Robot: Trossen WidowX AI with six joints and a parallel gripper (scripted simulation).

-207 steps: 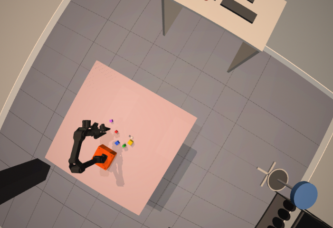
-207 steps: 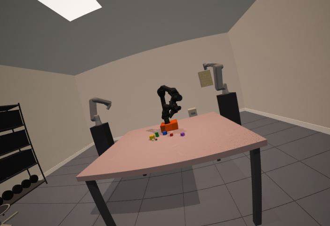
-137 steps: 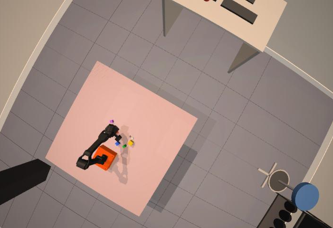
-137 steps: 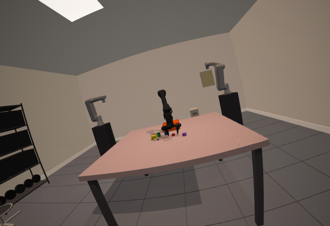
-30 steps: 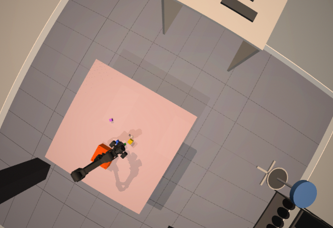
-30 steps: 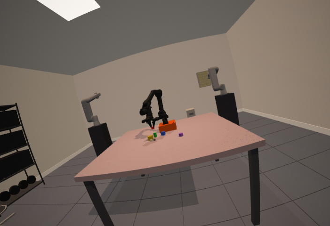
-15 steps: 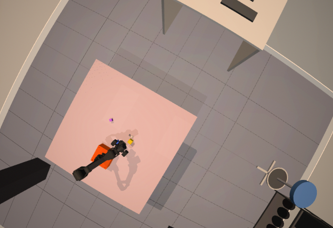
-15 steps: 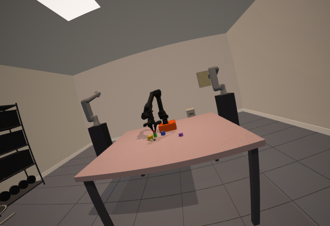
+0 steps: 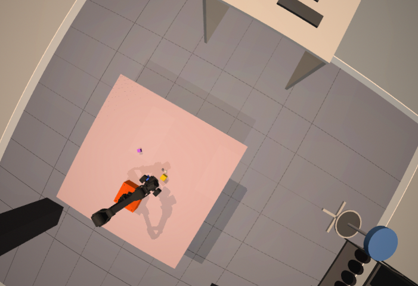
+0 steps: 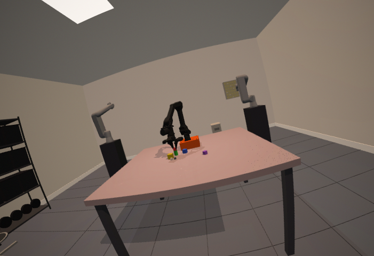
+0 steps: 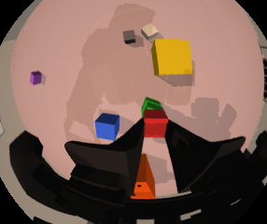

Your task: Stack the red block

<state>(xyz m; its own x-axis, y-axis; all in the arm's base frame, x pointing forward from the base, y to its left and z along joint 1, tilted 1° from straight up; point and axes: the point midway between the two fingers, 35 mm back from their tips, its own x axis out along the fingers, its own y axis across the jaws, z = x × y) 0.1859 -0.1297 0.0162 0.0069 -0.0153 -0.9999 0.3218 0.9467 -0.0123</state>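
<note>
Now: gripper tip right at the red block. Also, from my gripper tip: yellow block (60 mm ahead, 50 mm to the right, 30 mm below); then purple block (250 mm to the left, 180 mm ahead, 40 mm below); then blue block (80 mm to the left, 40 mm below, 10 mm behind).
</note>
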